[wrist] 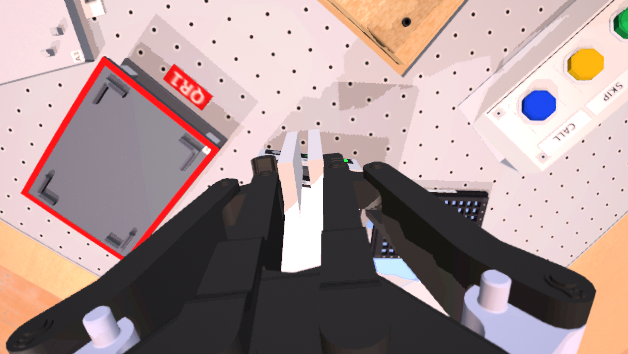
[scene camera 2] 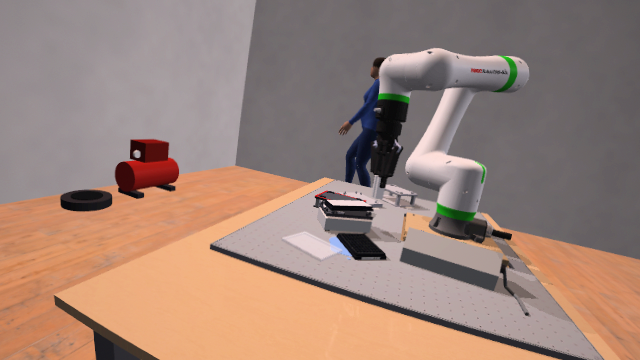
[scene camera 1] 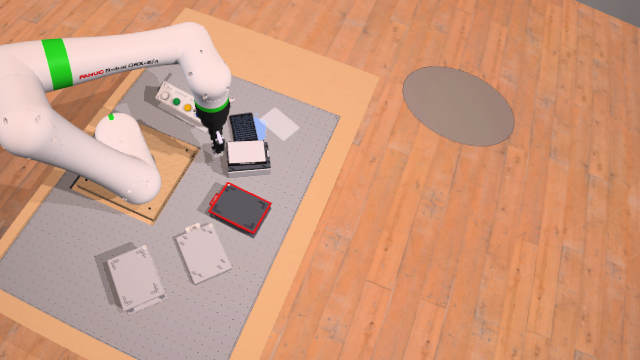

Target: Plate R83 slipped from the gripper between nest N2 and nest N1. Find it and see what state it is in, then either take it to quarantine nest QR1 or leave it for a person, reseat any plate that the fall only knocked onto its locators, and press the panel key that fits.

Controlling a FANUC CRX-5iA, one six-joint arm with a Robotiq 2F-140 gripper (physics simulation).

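Where they show: gripper, fingertip midpoint: (wrist: pixel 305 151) (scene camera 2: pixel 376 197) (scene camera 1: pixel 217 153); arm's base, link origin: (scene camera 2: pixel 450 231).
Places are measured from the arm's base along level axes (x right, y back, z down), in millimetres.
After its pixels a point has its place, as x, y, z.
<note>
My gripper (scene camera 1: pixel 218 149) @(-169, -234, -84) (scene camera 2: pixel 380 187) @(-169, -234, -84) (wrist: pixel 305 151) @(-169, -234, -84) is shut and empty, its fingertips above the pegboard beside the shaker (scene camera 1: pixel 250 173) @(-204, -337, -8) (scene camera 2: pixel 345 222) @(-285, -279, -17). A white-topped dark plate (scene camera 1: pixel 246 152) @(-237, -299, -63) (scene camera 2: pixel 348 204) @(-263, -289, -65) (wrist: pixel 302 245) @(-235, -297, -63) rests on the shaker, partly hidden by the fingers in the wrist view. A dark plate with open wells (scene camera 1: pixel 243 126) @(-353, -201, 1) (scene camera 2: pixel 361 246) @(-368, -195, 2) (wrist: pixel 466 207) @(-356, -158, 0) lies flat on the board, without a lid; its label is unreadable. A blue spill (scene camera 1: pixel 261 131) @(-379, -262, 13) (scene camera 2: pixel 340 246) (wrist: pixel 395 268) @(-376, -268, 14) and a clear lid (scene camera 1: pixel 281 124) @(-444, -306, 7) (scene camera 2: pixel 311 245) @(-452, -294, 7) lie beside it. Red-edged nest QR1 (scene camera 1: pixel 240 207) @(-76, -389, -25) (wrist: pixel 125 150) @(-71, -364, -25) is empty.
Two pale nests (scene camera 1: pixel 203 253) @(106, -378, -1) (scene camera 1: pixel 136 277) @(284, -275, -43) are empty. The panel (scene camera 1: pixel 167 94) @(-277, 77, -57) (scene camera 2: pixel 450 260) @(-341, 14, -26) has a blue CALL key (wrist: pixel 539 105) @(-277, -68, -55), a yellow SKIP key (wrist: pixel 585 64) @(-274, -19, -55) and a green key (wrist: pixel 623 25) @(-270, 24, -53). A person in blue (scene camera 2: pixel 369 110) stands behind the arm.
</note>
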